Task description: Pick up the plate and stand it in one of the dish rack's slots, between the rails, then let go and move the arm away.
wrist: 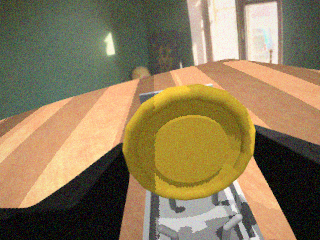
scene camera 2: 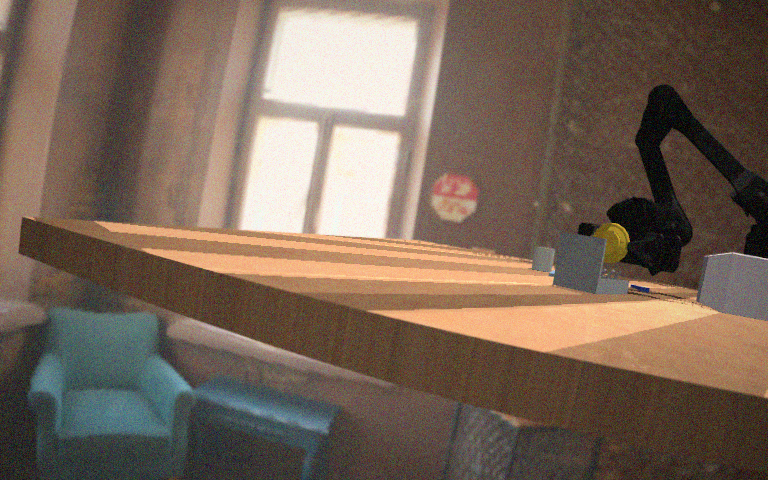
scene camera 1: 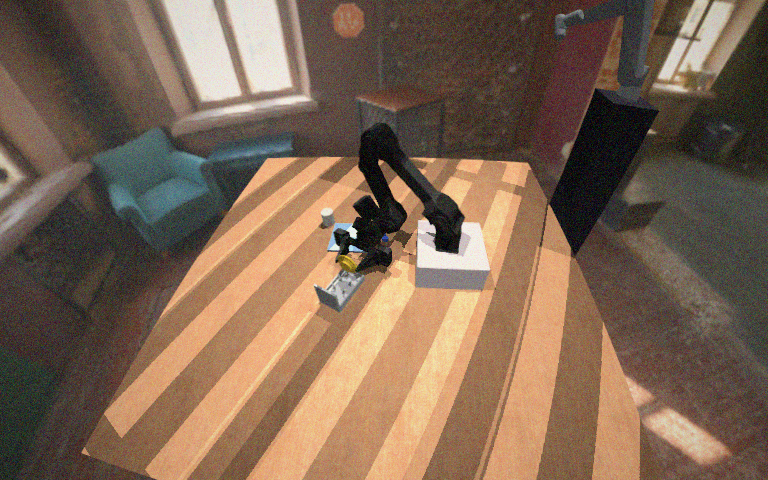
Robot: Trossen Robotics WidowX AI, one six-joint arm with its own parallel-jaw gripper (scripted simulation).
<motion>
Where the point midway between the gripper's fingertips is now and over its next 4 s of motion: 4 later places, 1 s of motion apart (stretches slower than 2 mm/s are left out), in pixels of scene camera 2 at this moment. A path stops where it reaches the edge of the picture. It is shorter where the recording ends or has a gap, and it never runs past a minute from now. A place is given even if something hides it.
My gripper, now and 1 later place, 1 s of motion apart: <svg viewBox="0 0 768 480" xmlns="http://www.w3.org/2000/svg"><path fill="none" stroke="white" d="M608 242L604 258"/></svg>
</motion>
